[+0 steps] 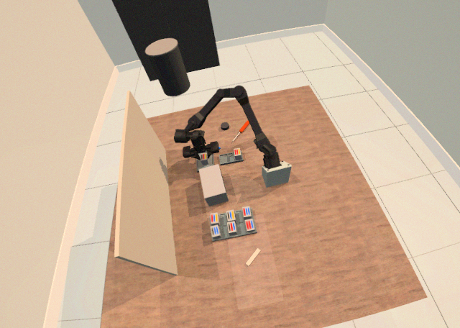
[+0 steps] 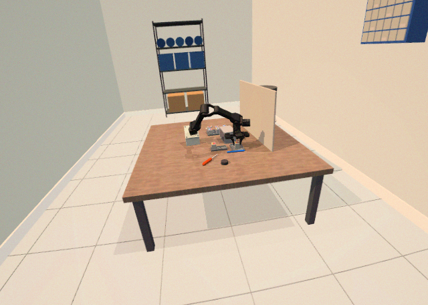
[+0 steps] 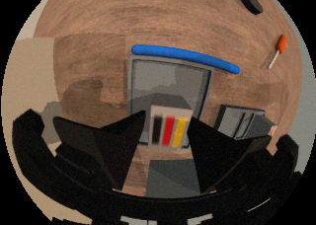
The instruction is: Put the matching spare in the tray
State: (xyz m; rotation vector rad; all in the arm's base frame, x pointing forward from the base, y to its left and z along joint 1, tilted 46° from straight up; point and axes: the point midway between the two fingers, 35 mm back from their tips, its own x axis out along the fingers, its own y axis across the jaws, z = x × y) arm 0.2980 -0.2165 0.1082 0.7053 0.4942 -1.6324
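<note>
The grey tray is 20 mm below my gripper tip. From my gripper tip the other things lie so: small holder: 140 mm behind, 40 mm to the left, 20 mm below; then black puck: 200 mm to the right, 170 mm behind, 10 mm below; then mounted unit: 200 mm to the left, 30 mm above, 10 mm behind.
</note>
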